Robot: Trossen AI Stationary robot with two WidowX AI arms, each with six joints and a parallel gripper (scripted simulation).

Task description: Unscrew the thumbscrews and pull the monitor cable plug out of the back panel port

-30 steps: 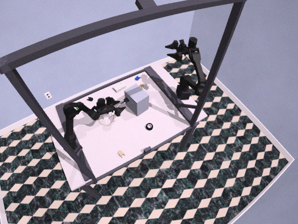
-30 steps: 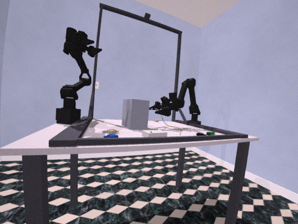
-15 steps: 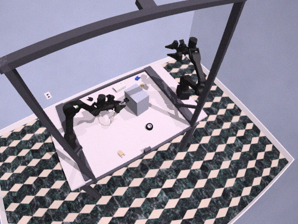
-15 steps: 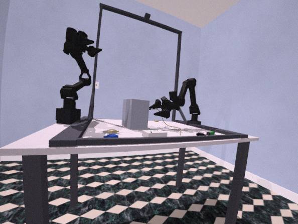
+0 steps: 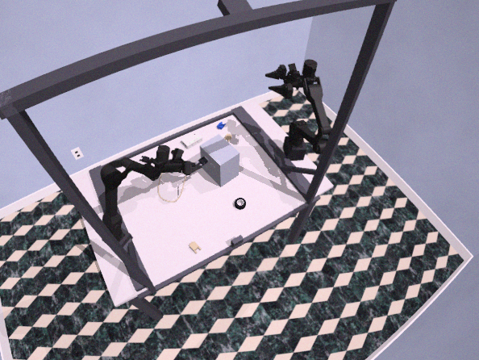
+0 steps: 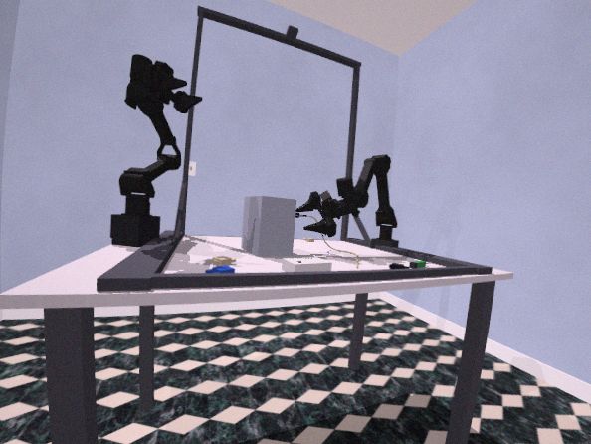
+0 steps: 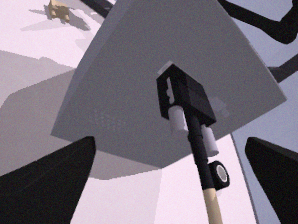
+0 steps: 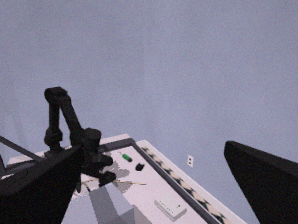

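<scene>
The grey box is 15 cm to the right of my left hand, 4 cm below it and 2 cm behind it.
</scene>
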